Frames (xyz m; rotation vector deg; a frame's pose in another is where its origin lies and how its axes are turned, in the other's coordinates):
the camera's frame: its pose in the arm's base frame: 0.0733 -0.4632 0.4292 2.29 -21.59 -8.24
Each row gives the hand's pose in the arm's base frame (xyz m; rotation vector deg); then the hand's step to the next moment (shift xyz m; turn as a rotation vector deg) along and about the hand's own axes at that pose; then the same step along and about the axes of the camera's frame.
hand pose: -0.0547 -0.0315 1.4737 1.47 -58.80 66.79
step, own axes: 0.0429 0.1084 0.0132 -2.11 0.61 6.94
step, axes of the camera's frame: -0.0992 0.0597 0.0189 -3.08 -5.25 4.00
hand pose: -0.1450 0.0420 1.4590 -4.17 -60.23 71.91
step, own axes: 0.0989 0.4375 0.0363 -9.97 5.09 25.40
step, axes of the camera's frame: -0.4182 0.1635 -0.0296 -14.03 -20.37 12.60
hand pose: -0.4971 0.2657 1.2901 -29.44 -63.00 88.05
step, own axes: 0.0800 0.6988 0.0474 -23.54 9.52 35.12
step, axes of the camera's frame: -0.6077 0.0028 -0.3573 -18.34 -37.09 12.90
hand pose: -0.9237 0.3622 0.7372 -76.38 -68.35 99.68
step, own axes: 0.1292 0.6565 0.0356 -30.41 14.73 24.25
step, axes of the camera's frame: -0.2561 -0.1977 -0.5867 -7.12 -40.60 5.53
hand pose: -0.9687 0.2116 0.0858 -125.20 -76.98 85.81
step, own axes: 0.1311 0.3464 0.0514 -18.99 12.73 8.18
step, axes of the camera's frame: 0.0597 -0.1163 -0.3503 3.07 -24.02 1.82
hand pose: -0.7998 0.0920 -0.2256 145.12 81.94 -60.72
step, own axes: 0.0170 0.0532 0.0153 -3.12 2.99 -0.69
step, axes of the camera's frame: 0.0256 -0.0203 -0.0478 2.59 -3.42 0.85
